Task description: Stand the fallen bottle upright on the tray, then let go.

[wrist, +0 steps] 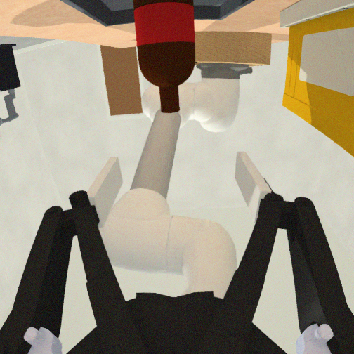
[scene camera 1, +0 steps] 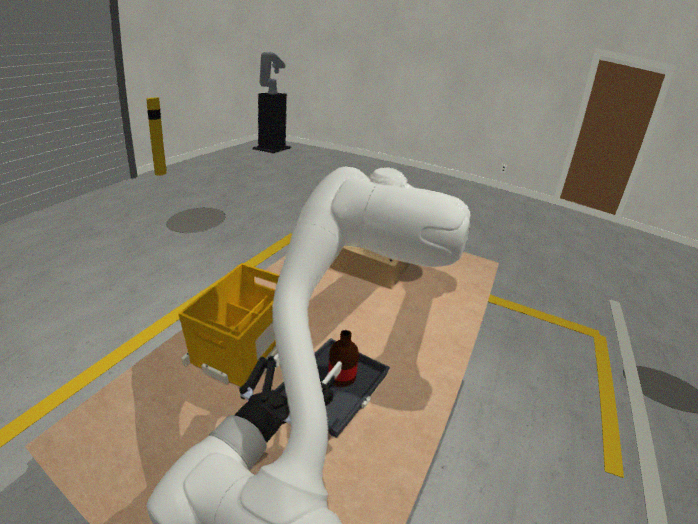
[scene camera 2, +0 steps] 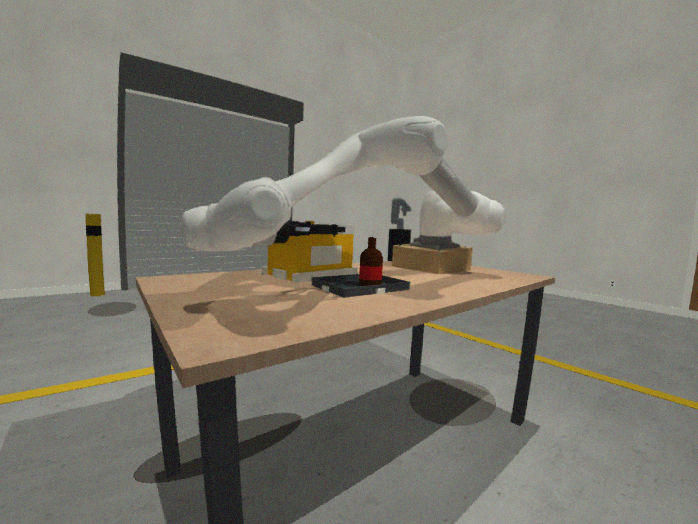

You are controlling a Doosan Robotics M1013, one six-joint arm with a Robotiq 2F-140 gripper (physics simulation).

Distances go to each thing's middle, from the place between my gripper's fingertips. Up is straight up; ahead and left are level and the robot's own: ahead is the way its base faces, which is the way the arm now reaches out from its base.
The brown bottle (scene camera 1: pixel 344 350) is 120 mm behind my hand, 10 mm to the left of it and 100 mm below it.
